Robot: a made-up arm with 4 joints.
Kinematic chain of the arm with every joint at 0, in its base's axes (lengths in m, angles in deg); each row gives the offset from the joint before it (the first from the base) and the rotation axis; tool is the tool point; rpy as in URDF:
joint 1: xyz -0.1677 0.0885 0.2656 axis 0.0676 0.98 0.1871
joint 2: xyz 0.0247 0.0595 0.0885 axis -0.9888 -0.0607 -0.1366
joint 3: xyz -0.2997 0 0.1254 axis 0.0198 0.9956 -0.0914
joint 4: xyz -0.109 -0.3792 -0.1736 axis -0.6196 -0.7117 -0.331
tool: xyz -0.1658 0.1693 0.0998 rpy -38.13 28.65 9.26
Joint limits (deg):
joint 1: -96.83..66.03
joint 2: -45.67..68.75
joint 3: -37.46..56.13
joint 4: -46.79..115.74
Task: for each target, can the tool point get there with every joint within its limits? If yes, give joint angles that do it. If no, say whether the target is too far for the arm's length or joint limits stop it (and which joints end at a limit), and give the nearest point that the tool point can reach.
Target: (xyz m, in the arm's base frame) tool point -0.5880 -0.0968 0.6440
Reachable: yes | joints 35.60 -11.98 18.53 32.56
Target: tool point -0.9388 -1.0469 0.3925
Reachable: no: too far | nearest point -0.5460 -0.3354 0.3578 | short by 0.813 m
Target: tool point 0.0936 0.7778 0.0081
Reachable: no: joint limits stop it (at a limit: joint 1, joint 2, joint 3) | nearest point -0.2873 0.5341 -0.2476 | short by 0.519 m
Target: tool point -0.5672 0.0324 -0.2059
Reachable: yes | joints -60.70 44.79 35.48 94.17
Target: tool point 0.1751 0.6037 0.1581
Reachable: no: joint limits stop it (at a limit: joint 1, joint 2) | nearest point 0.0753 0.1157 0.0848 | short by 0.503 m
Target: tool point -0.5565 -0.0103 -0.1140
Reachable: yes | joints -57.63 -0.54 -18.14 -9.90
